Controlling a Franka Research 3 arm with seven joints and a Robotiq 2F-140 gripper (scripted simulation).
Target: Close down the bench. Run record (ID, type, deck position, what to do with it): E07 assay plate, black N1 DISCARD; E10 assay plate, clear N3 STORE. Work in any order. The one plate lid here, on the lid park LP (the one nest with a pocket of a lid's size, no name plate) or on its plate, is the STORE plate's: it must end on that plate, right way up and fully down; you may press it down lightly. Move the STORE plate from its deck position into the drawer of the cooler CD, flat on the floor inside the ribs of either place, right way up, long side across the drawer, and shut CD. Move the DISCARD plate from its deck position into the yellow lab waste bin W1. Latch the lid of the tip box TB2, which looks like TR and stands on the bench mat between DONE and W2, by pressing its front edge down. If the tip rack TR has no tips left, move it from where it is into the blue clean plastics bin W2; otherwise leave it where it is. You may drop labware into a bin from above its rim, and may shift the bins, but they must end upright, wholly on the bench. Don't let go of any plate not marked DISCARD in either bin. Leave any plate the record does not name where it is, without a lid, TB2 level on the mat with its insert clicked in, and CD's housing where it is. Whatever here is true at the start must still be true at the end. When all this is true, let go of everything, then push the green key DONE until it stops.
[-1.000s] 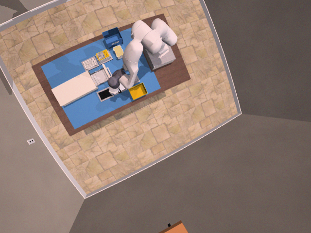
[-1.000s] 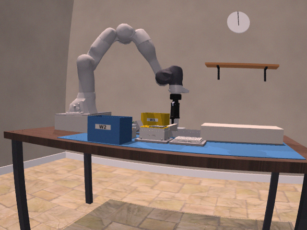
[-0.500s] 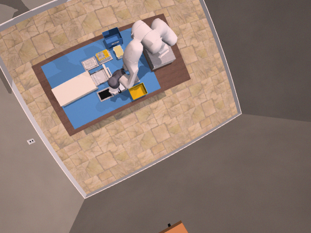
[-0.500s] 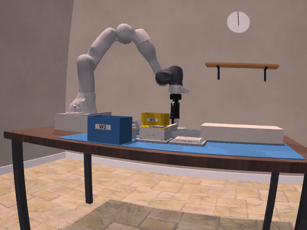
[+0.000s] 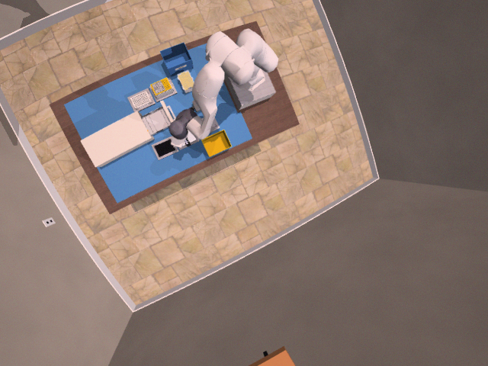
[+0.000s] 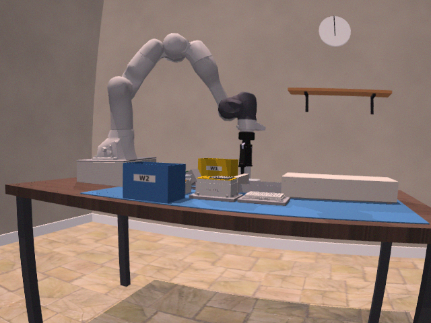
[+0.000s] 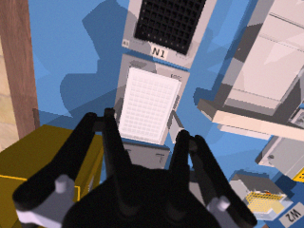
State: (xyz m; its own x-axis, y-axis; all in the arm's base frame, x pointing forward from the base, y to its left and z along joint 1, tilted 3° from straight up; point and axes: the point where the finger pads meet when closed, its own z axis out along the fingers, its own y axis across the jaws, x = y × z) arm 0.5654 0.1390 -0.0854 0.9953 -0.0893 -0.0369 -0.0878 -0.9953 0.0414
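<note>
Now: hand 50 mm above the grey nest N3. The rest, counted from my hand: nest N1: 170 mm ahead, 50 mm below, 10 mm to the right; then white plate lid: 20 mm below; then black plate: 170 mm ahead, 30 mm below, 10 mm to the right.
</note>
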